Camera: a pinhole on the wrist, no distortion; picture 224 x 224 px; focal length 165.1 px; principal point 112.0 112.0 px. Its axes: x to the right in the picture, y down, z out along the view. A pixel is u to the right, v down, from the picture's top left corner.
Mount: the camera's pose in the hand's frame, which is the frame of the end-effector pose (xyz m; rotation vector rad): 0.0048 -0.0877 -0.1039 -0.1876 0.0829 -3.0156
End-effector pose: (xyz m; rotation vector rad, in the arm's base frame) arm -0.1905 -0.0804 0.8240 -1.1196 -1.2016 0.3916
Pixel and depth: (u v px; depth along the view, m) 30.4 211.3 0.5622
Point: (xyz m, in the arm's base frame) -0.5190 0.2167 1.3594
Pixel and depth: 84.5 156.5 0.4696
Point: -0.5016 0.0996 1.0780
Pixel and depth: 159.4 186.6 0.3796
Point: -0.5306 -0.1061 1.0333
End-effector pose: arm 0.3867 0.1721 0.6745 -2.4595 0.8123 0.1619
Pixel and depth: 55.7 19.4 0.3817
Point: 0.4570 0.1523 0.3456
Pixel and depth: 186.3 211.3 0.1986
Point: 0.4877 0.3982 0.7083
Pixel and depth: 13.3 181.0 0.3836
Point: 0.7788 0.3034 0.4992
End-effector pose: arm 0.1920 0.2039 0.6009 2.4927 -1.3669 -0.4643
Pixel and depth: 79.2 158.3 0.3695
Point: 0.3151 0.1747 0.2800
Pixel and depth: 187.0 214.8 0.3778
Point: 0.3125 0.4478 0.2271
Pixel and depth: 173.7 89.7 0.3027
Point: 0.1285 0.2898 0.3897
